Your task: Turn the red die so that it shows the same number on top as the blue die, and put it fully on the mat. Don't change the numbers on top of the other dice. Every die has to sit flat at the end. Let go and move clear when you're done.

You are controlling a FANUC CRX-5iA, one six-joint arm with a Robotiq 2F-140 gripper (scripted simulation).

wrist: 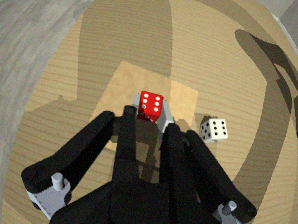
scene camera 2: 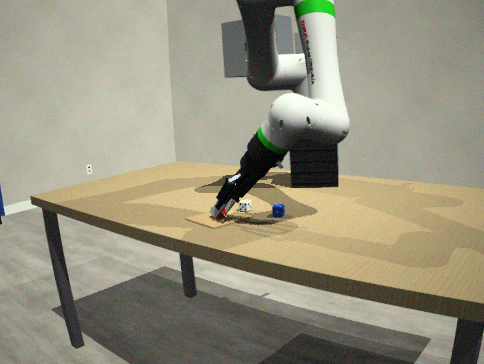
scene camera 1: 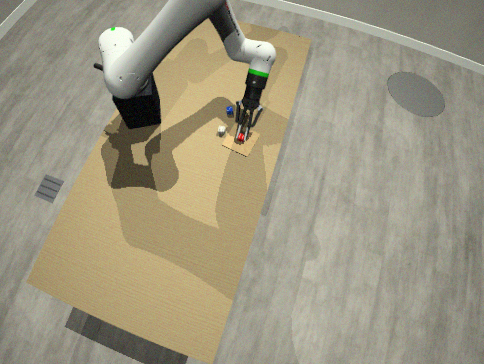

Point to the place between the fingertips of my gripper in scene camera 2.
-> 217, 213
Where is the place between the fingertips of my gripper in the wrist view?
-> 148, 105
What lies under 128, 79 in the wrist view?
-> A tan mat.
